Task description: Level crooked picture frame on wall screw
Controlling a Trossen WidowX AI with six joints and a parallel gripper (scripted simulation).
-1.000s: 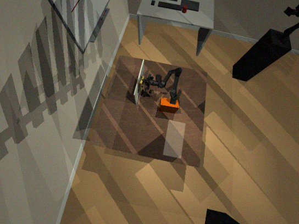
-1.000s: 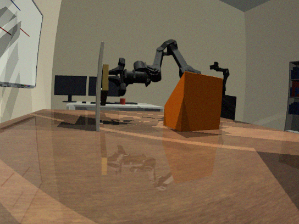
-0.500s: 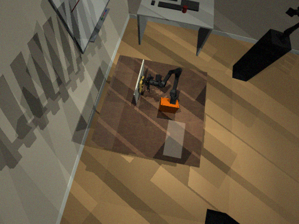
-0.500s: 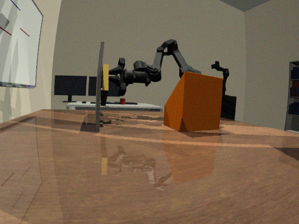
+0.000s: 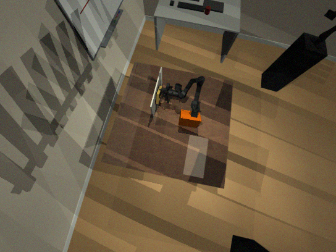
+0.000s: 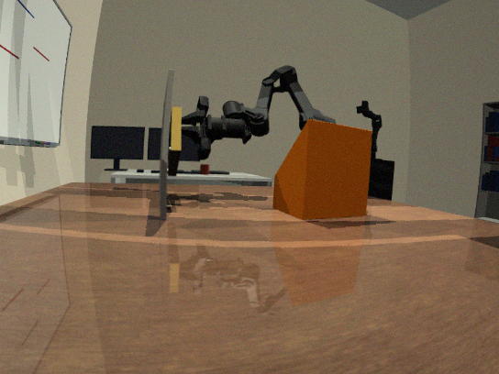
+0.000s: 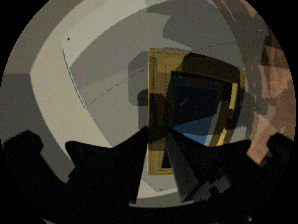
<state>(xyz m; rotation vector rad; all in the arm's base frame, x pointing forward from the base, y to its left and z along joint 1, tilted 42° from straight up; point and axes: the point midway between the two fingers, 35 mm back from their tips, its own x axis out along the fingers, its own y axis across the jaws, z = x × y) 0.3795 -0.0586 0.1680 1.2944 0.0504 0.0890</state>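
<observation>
My gripper tip is 50 mm above the picture frame and 20 mm to the right of it. Round my gripper tip: wall panel: 60 mm below, 20 mm ahead, 10 mm to the left.
</observation>
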